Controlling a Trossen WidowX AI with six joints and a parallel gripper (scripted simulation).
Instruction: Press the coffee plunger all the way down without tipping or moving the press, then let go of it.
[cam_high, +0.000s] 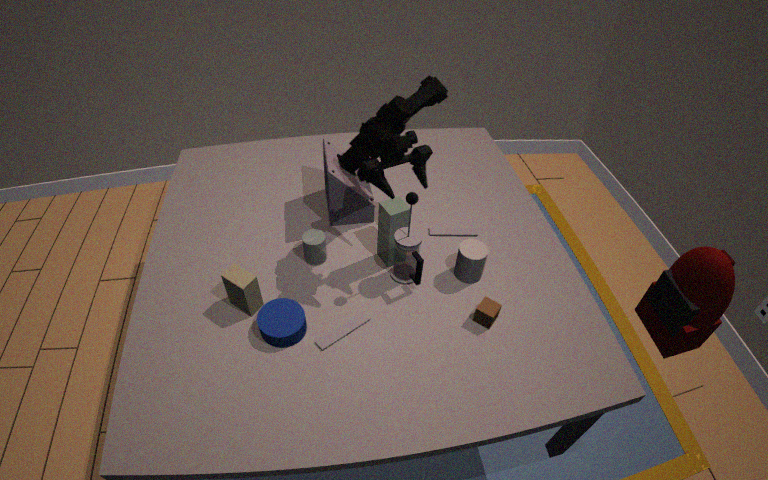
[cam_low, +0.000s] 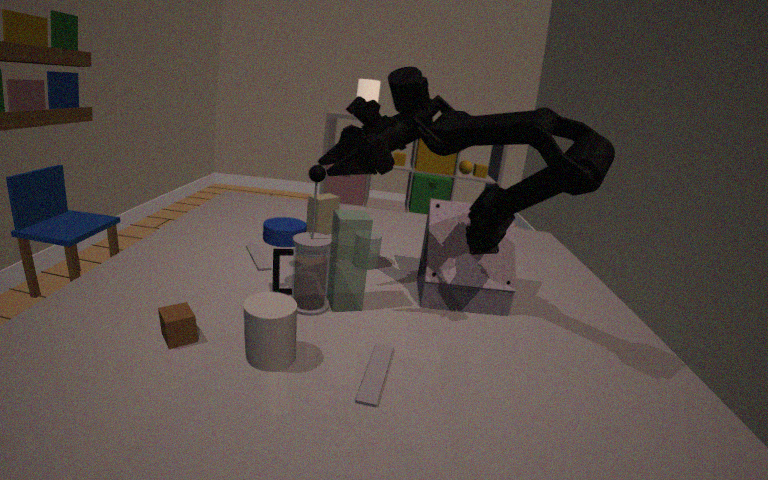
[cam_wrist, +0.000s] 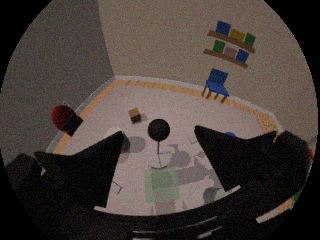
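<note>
The glass coffee press lies 14 cm below my gripper tip and 2 cm ahead of it. From my gripper tip the other things lie so: brown cube: 25 cm below, 22 cm ahead, 15 cm to the left; then green block: 18 cm below, 6 cm behind, 1 cm to the right; then blue disc: 35 cm to the right, 25 cm below, 10 cm ahead.
</note>
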